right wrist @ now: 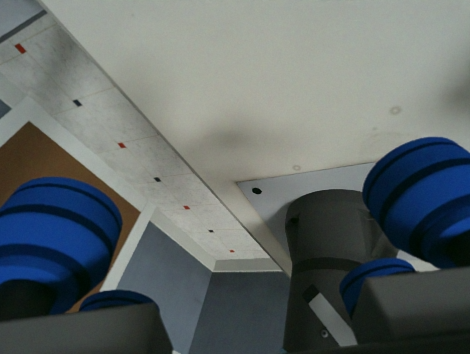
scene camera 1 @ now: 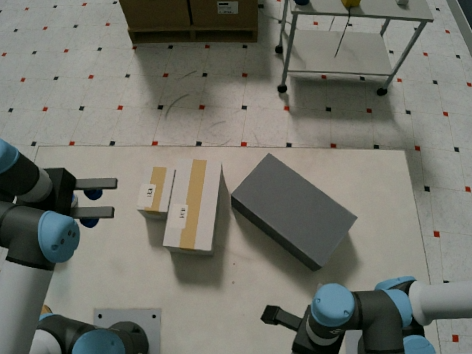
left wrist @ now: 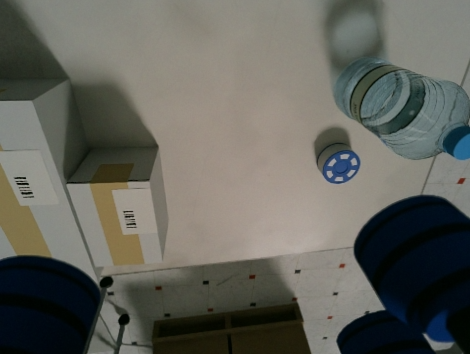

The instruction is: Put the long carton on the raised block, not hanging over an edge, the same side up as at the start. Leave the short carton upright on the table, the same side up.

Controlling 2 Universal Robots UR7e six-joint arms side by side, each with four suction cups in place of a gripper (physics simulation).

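Seen in the pictures: left hand, tool point: (left wrist: 236,317); right hand, tool point: (right wrist: 246,255); left arm's base, link origin: (scene camera 1: 125,345); right arm's base, link origin: (right wrist: 339,222).
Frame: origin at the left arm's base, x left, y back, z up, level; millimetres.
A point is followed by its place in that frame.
Observation:
The long white carton (scene camera 1: 192,205) {z 105, x -226, y -427 mm} (left wrist: 55,220) {z 104, x -181, y -462 mm} stands on the table with its taped, labelled face up, left of the raised block and apart from it. The short white carton (scene camera 1: 156,190) {z 104, x -104, y -484 mm} (left wrist: 102,220) {z 105, x -120, y -473 mm} stands upright close beside its left side, taped face up. The raised grey block (scene camera 1: 295,210) {z 120, x -553, y -392 mm} lies at an angle; its top is bare. My left gripper (scene camera 1: 91,207) (left wrist: 232,280) {z 351, x 57, y -350 mm} is open, its blue suction cups holding nothing, above the table left of the short carton. My right gripper (right wrist: 245,225) {z 186, x -553, y 0 mm} is open and empty near the front right; its cups are hidden in the scene view.
In the left wrist view a clear bottle (left wrist: 400,107) {z 156, x 252, y -345 mm} and a small blue-topped cylinder (left wrist: 340,165) {z 29, x 256, y -490 mm} stand on the table (left wrist: 240,100) {z 0, x 99, y -365 mm}. A cart (scene camera 1: 340,72) and brown boxes on a pallet (scene camera 1: 192,36) stand on the floor behind.

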